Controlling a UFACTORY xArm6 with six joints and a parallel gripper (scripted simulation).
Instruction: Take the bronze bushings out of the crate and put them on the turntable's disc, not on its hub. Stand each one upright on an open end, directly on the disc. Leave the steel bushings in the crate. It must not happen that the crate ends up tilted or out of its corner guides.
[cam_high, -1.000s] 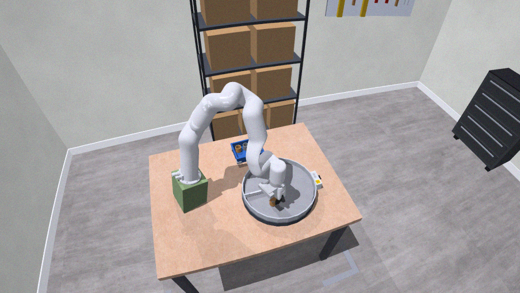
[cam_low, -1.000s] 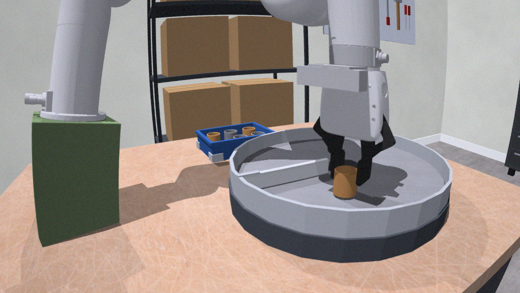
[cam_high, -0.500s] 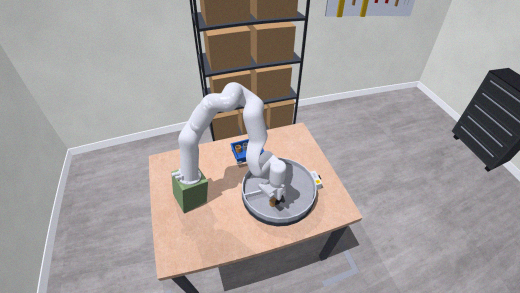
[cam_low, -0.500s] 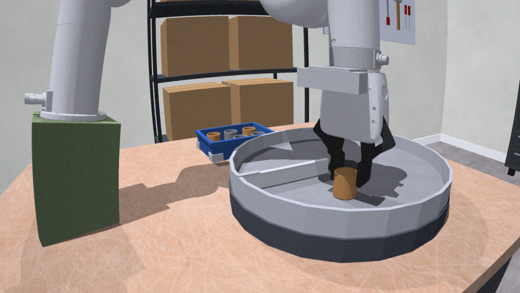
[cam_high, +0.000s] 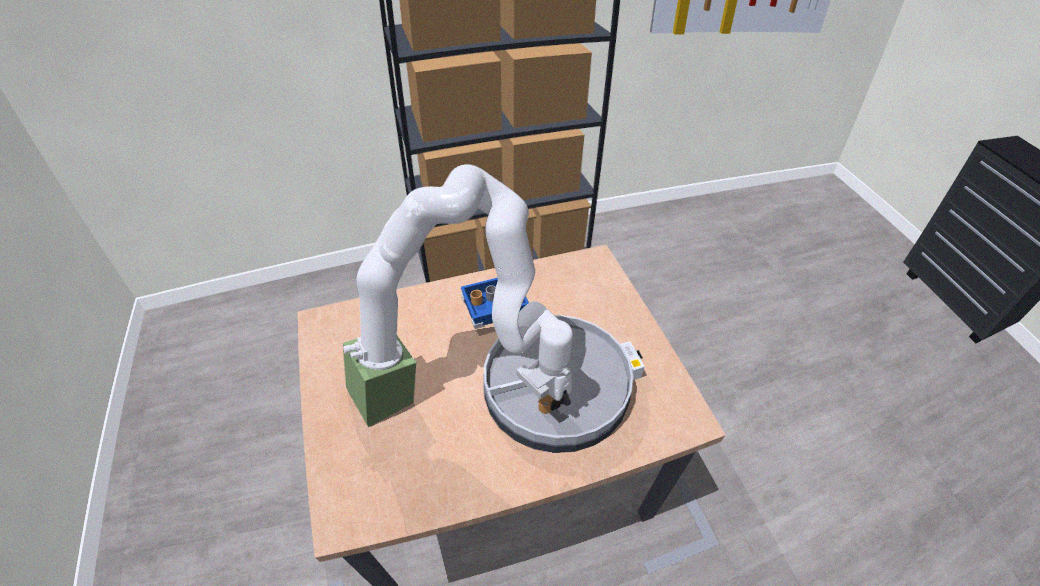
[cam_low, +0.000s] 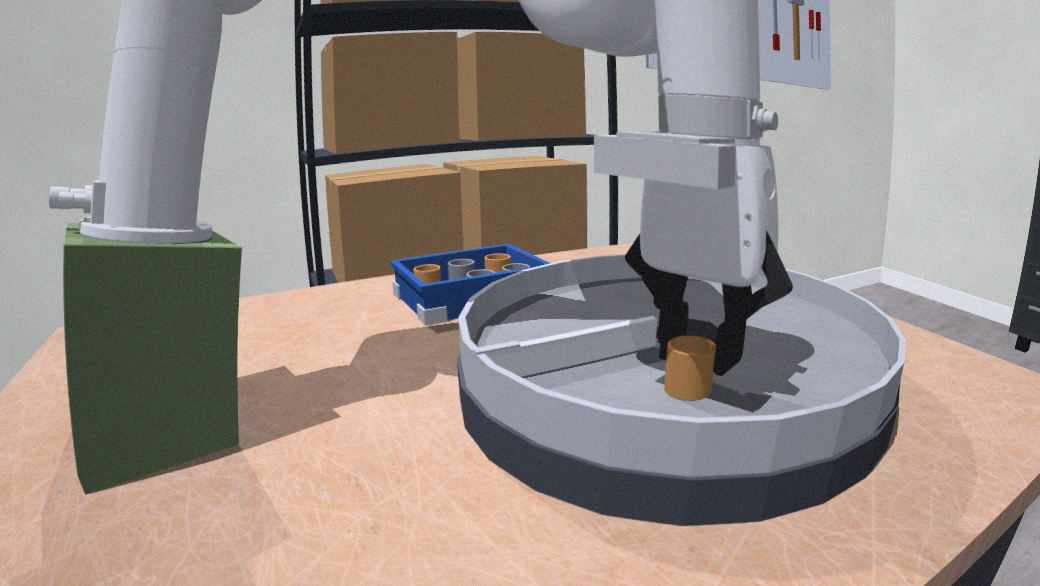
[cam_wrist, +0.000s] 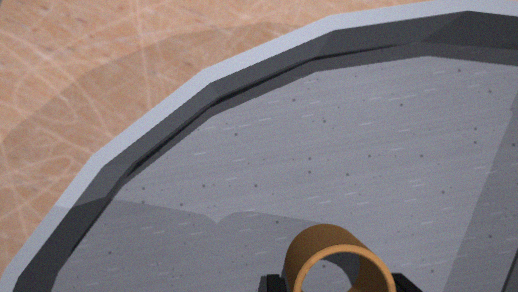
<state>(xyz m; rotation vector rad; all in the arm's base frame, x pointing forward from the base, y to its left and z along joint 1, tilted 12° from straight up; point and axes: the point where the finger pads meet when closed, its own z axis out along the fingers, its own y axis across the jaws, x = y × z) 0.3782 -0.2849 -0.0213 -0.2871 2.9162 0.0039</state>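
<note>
My hand is 45 cm to the right of the blue crate, 7 cm above it and 6 cm short of it. The rest, counted from my hand: turntable disc: 7 cm to the left, 7 cm ahead, 4 cm below.
</note>
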